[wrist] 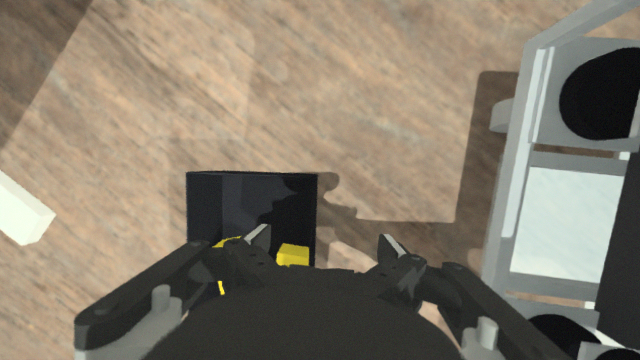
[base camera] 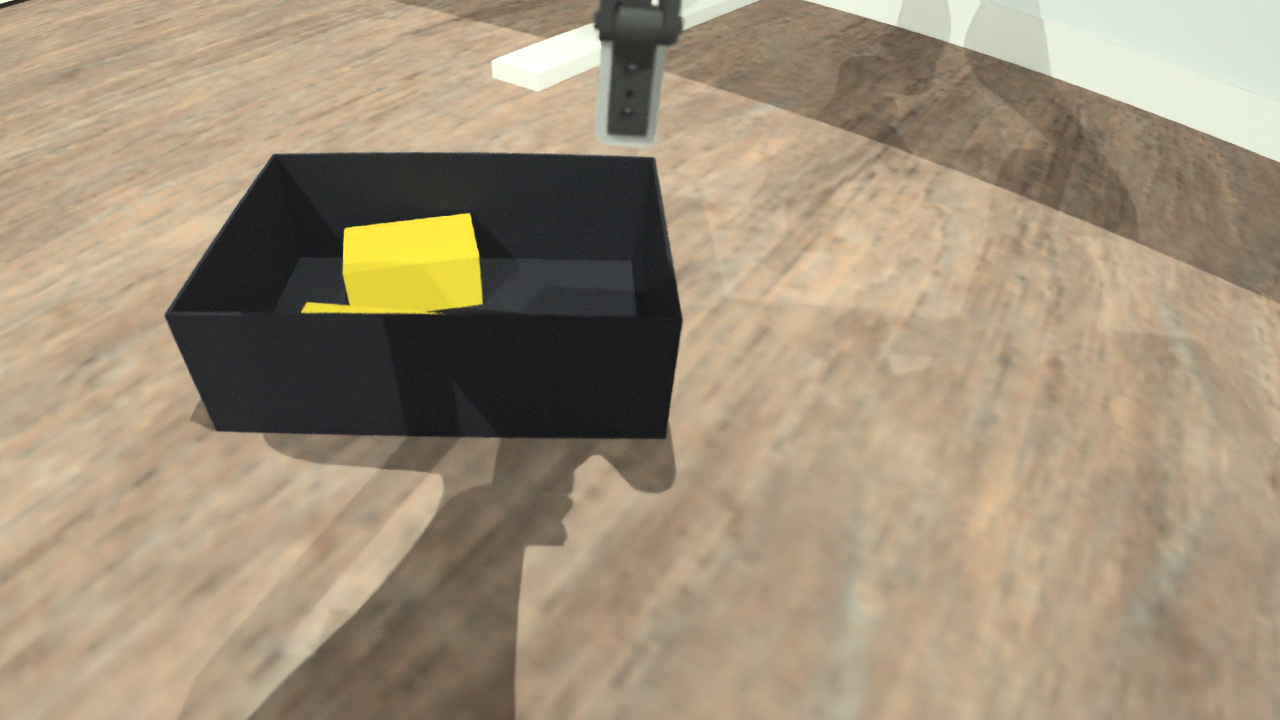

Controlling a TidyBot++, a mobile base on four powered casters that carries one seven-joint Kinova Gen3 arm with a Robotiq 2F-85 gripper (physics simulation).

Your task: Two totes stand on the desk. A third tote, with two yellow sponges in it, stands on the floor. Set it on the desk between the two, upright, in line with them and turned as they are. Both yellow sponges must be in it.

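Note:
The third tote (base camera: 447, 376) (wrist: 204, 205), black and open-topped, stands upright on the floor, with its long side facing the base camera. One yellow sponge (base camera: 411, 264) (wrist: 227, 242) lies in its far left part in the base view. The other yellow sponge (base camera: 358, 308) (wrist: 293, 255) lies close behind the near wall, mostly hidden there. My gripper (base camera: 628, 134) (wrist: 323, 240) is open and empty, above the tote's height. In the wrist view, its left finger overlaps the tote and its right finger shows over the floor beyond the near wall. The desk and its two totes do not show.
A white bar (base camera: 546, 64) (wrist: 25, 215) lies on the floor beyond the tote. A pale wall (base camera: 1190, 44) stands at the back right of the base view. My mobile base (wrist: 565, 225) is at the right of the wrist view, apart from the tote.

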